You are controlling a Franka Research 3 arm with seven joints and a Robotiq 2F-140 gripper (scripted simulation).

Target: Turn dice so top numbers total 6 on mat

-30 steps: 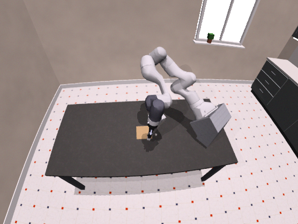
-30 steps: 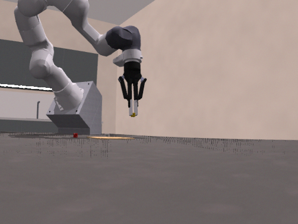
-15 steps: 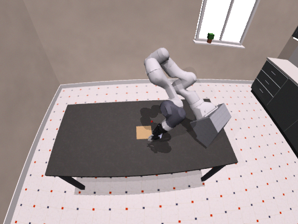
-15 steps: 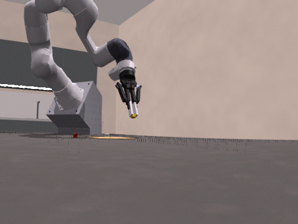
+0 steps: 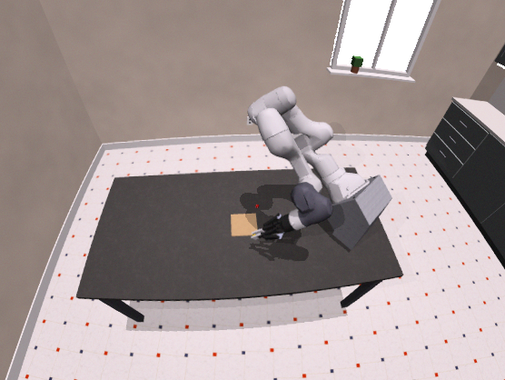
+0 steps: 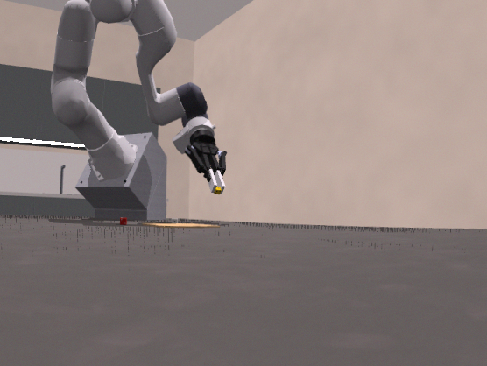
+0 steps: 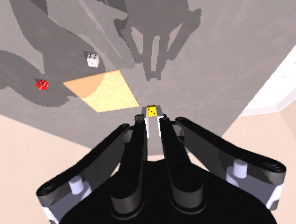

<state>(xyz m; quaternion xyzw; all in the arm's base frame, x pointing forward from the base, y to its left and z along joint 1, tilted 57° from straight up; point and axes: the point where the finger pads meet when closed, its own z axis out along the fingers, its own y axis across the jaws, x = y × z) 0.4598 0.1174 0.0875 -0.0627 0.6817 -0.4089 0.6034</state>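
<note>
My gripper is now 70 mm past the white die, 80 mm to the left of it and 110 mm above it. The rest, counted from my hand: tan mat: 20 mm ahead, 140 mm to the right, 120 mm below; then yellow die: 10 mm ahead, 10 mm to the right, 30 mm below; then red die: 90 mm behind, 230 mm to the right, 110 mm below.
</note>
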